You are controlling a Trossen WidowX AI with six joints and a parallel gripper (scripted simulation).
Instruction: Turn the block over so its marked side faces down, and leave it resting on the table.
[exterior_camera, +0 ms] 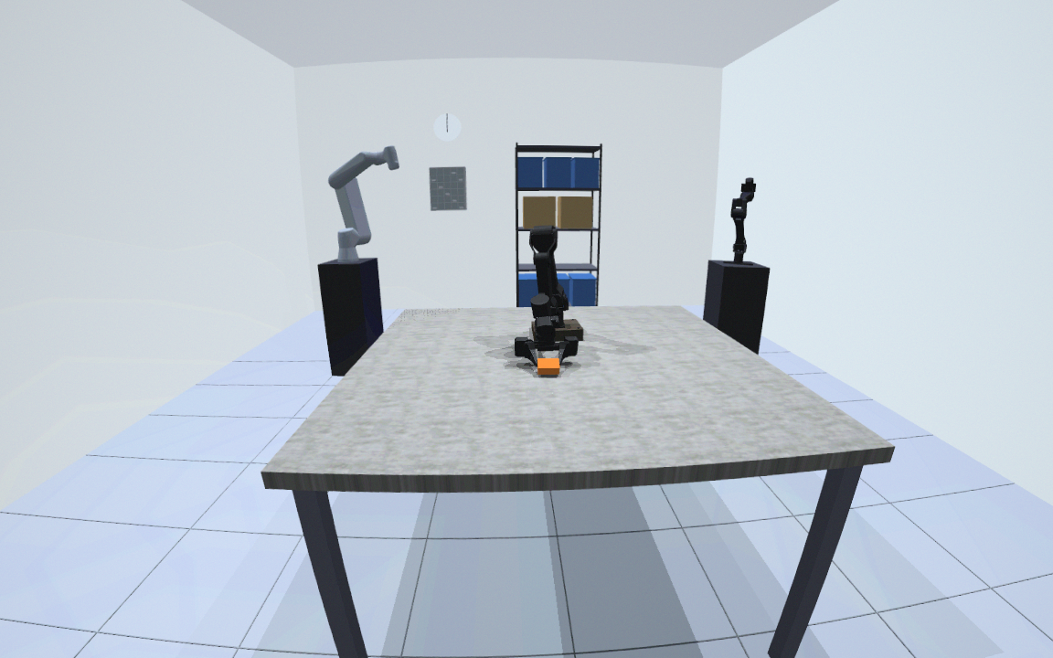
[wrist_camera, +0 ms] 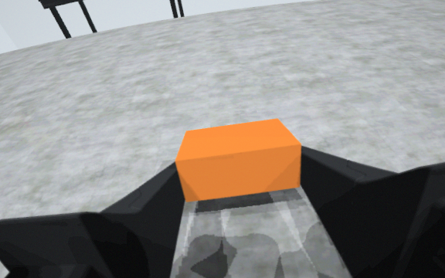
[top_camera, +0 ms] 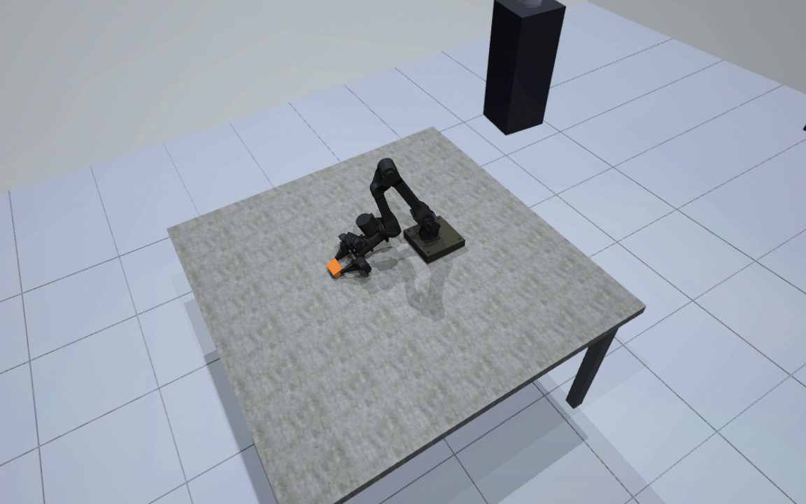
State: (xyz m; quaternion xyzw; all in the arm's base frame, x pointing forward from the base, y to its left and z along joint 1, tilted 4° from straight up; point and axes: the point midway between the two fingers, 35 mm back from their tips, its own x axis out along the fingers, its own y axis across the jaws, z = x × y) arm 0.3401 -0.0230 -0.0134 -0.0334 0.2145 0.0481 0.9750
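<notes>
My gripper tip is 1 cm above the orange block.
</notes>
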